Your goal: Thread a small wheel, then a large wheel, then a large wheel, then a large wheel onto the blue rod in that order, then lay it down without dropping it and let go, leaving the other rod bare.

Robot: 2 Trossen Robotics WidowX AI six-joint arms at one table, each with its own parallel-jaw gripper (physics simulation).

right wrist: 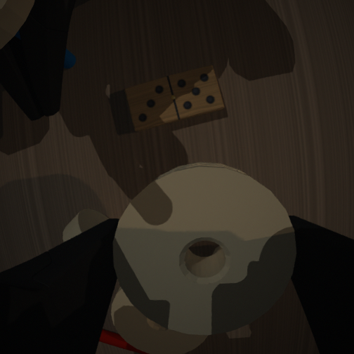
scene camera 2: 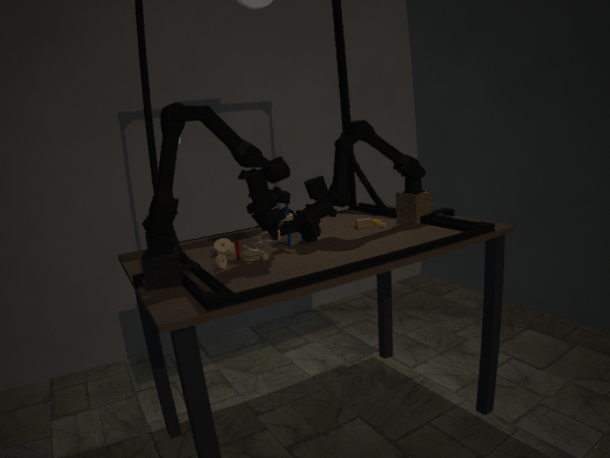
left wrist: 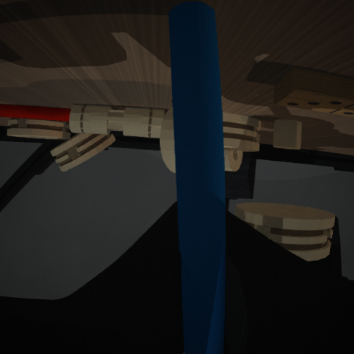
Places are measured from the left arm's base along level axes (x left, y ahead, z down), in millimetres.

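Pixels of known places: right gripper, fingertip midpoint: [scene camera 2: 272, 237]; left arm's base, link origin: [scene camera 2: 413, 192]; right arm's base, link origin: [scene camera 2: 160, 252].
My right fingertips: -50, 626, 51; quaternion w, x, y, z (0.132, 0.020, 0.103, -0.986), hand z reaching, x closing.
Ahead of a thing's pixels: the offset from my right fingertips to its top centre, as dx, dy, dz. "spot": to the spot under its first point.
The blue rod {spot: -49, -96, +40} [scene camera 2: 289, 241] [left wrist: 200, 125] [right wrist: 70, 59] stands upright, with my left gripper [scene camera 2: 290, 231] [left wrist: 193, 212] shut on it. At least one pale wheel {-42, -91, -53} [scene camera 2: 288, 217] [right wrist: 12, 20] is around the rod above the left fingers; its size and any others are unclear. My right gripper [scene camera 2: 273, 235] [right wrist: 202, 230] is shut on a large wheel [left wrist: 285, 230] [right wrist: 205, 300], gripped by its rim, face up, raised above the table and apart from the rod. The red rod {-173, +29, +48} [scene camera 2: 238, 249] [left wrist: 35, 112] [right wrist: 115, 339] stands at the left in scene camera 2 and is bare.
A wooden domino {+0, -56, +50} [scene camera 2: 288, 250] [left wrist: 315, 95] [right wrist: 172, 100] lies below the blue rod. Loose wheels {-156, +91, +8} [scene camera 2: 223, 246] [left wrist: 82, 150] and small pale pieces [left wrist: 287, 134] are near the red rod. A wooden block {-36, -432, +28} [scene camera 2: 364, 223] and a yellow item {-34, -493, +43} [scene camera 2: 376, 222] lie toward the right.
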